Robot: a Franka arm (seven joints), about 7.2 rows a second.
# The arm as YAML. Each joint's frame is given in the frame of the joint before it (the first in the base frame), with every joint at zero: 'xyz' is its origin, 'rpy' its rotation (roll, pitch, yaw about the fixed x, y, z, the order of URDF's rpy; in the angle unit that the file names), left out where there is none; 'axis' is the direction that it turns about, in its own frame. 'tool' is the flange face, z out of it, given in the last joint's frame.
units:
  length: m
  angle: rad
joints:
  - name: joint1
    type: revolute
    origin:
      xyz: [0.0, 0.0, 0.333]
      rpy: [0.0, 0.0, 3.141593]
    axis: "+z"
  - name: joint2
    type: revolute
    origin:
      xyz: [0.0, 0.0, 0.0]
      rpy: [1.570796, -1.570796, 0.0]
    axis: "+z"
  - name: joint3
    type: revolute
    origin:
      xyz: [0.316, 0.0, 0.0]
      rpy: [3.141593, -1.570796, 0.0]
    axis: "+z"
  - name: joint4
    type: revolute
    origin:
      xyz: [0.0, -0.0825, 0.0]
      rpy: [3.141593, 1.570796, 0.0]
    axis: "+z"
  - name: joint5
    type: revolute
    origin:
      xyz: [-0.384, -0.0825, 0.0]
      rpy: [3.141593, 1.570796, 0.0]
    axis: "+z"
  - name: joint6
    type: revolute
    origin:
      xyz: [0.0, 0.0, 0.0]
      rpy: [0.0, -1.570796, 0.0]
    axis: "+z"
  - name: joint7
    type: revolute
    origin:
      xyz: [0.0, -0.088, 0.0]
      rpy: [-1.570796, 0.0, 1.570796]
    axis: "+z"
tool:
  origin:
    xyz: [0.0, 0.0, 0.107]
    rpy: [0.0, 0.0, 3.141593]
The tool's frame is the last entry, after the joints.
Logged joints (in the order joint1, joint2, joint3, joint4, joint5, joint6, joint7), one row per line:
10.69, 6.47, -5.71, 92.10, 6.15, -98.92, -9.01
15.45, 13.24, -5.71, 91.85, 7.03, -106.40, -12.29
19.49, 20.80, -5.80, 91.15, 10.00, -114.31, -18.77
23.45, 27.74, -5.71, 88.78, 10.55, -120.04, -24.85
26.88, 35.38, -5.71, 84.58, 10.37, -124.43, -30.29
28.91, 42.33, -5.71, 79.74, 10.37, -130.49, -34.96
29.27, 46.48, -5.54, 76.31, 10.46, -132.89, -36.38
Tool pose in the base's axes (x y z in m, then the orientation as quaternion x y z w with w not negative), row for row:
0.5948, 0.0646, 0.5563, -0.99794, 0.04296, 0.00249, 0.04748
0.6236, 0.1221, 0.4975, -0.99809, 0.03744, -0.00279, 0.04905
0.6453, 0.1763, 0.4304, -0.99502, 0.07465, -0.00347, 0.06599
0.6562, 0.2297, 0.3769, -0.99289, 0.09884, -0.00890, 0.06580
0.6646, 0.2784, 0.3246, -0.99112, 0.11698, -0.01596, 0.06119
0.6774, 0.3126, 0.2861, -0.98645, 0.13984, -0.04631, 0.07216
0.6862, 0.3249, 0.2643, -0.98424, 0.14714, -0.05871, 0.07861
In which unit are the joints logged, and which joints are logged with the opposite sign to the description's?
The joints are logged in degrees. Opposite sign: joint4, joint6, joint7.
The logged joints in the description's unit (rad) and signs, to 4 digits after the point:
0.1866, 0.1129, -0.0997, -1.6074, 0.1073, 1.7265, 0.1573
0.2697, 0.2311, -0.0997, -1.6031, 0.1227, 1.8570, 0.2145
0.3402, 0.3630, -0.1012, -1.5909, 0.1745, 1.9951, 0.3276
0.4093, 0.4842, -0.0997, -1.5495, 0.1841, 2.0951, 0.4337
0.4691, 0.6175, -0.0997, -1.4762, 0.1810, 2.1717, 0.5287
0.5046, 0.7388, -0.0997, -1.3917, 0.1810, 2.2775, 0.6102
0.5109, 0.8112, -0.0967, -1.3319, 0.1826, 2.3194, 0.6350

